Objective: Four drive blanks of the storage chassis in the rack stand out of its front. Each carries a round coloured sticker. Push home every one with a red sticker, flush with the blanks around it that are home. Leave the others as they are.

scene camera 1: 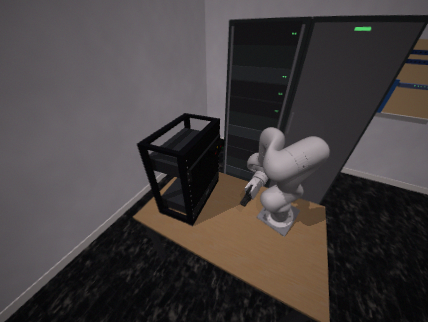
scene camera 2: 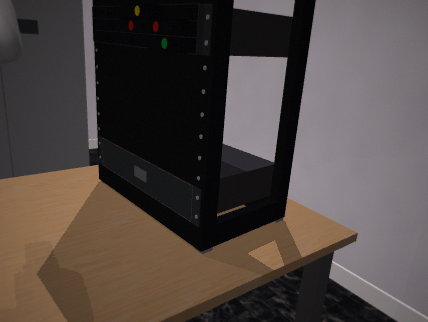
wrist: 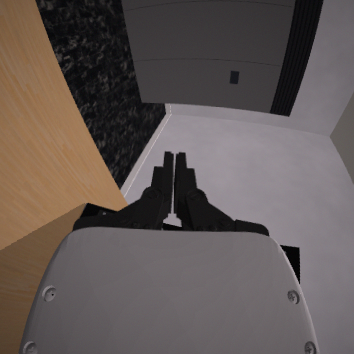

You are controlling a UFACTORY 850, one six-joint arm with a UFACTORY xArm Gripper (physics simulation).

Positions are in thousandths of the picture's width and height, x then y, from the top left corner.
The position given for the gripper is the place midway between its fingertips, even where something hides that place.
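Gripper (wrist: 490,470) visible. Black rack (scene camera 2: 377,250), also in scene camera 1 (scene camera 1: 450,486).
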